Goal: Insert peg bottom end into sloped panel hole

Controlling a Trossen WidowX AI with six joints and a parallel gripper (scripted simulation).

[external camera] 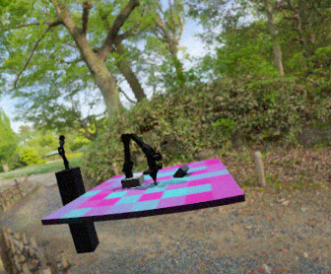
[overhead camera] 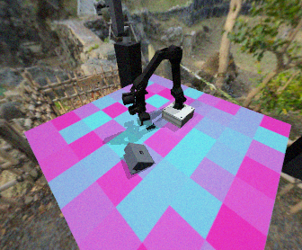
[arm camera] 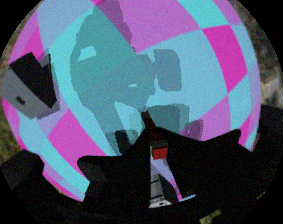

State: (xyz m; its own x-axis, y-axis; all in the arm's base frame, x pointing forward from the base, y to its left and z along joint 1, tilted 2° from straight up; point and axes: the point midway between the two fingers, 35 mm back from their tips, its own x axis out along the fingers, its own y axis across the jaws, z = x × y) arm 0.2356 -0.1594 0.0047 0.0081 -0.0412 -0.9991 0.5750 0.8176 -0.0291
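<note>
Now: gripper tip 23 cm short of the dark grey sloped panel, 15 cm to the right of it and 1 cm above it. The rest, counted from my gripper tip: red peg (2 cm above).
</note>
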